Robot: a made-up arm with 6 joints.
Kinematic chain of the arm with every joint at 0, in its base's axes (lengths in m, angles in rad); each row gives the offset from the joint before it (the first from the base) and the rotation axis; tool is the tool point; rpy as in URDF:
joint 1: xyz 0 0 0.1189 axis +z
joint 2: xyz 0 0 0 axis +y
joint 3: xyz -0.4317 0 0.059 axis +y
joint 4: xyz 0.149 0 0.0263 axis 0.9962 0 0.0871
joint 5: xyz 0 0 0 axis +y
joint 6: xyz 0.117 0 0.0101 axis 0.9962 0 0.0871
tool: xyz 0 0 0 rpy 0 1.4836 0
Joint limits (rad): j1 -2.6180..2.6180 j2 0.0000..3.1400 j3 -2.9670..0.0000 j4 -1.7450..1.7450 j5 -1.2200..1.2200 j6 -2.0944..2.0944
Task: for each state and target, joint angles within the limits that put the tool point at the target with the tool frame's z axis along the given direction. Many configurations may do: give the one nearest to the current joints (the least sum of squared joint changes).
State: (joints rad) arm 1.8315 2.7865 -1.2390 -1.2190 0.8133 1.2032
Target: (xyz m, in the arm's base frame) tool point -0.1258 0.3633 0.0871 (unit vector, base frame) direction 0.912 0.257 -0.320
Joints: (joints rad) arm 2.1810 2.6372 -0.8917 -1.2646 1.2175 1.2032
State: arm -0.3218 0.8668 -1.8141 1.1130 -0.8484 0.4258
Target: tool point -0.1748 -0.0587 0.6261 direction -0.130 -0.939 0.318
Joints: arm -0.3125 0.7959 -1.5374 1.4712 -1.2176 0.4258
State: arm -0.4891 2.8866 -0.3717 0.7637 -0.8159 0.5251
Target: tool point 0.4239 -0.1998 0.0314 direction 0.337 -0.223 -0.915
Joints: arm -0.4243 2.6053 -0.9964 0.1804 -0.3675 0.5251
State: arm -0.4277 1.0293 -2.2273 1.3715 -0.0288 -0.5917
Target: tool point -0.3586 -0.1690 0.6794 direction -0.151 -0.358 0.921
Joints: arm 0.3568 0.6695 -2.4862 1.7435 -0.2912 -0.5917
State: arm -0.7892 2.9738 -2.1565 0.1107 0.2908 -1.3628
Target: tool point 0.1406 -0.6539 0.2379 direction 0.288 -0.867 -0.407
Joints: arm -1.3798 2.6959 -2.7479 0.2199 0.5726 -1.3627
